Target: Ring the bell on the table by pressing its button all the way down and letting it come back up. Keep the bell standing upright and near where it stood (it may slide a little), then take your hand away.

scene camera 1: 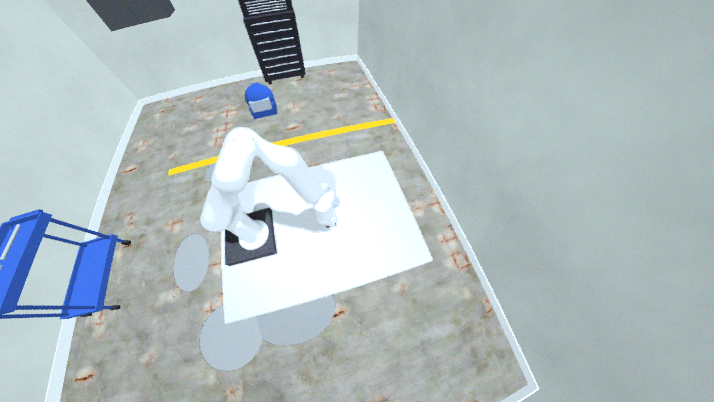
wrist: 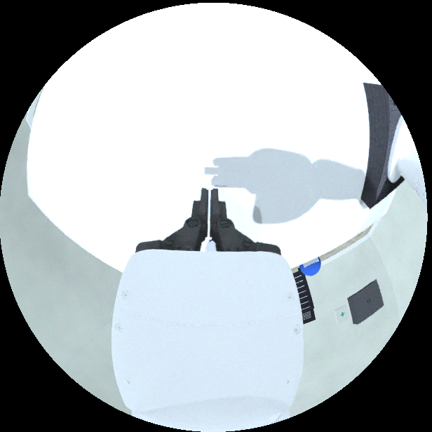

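Note:
My gripper (scene camera 1: 331, 227) (wrist: 209, 199) is shut and empty, its two dark fingers side by side and pointing to the white table (scene camera 1: 380, 225) (wrist: 125, 125). The fingertips are over the middle of the table, and the arm's grey shadow lies beside them in the wrist view. A pale rounded shape, possibly the bell (scene camera 1: 336, 201), shows at the far right side of the gripper in the scene view, partly hidden by it. In the wrist view the bell cannot be made out clearly; the gripper body hides part of the table. The button's position cannot be seen.
The arm's base stands on a black plate (scene camera 1: 270, 243) (wrist: 376, 145) at one side of the table. On the floor are a blue bin (scene camera 1: 261, 100) (wrist: 310, 267), a black drawer cabinet (scene camera 1: 278, 47) (wrist: 306, 297) and a blue cart (scene camera 1: 92, 275).

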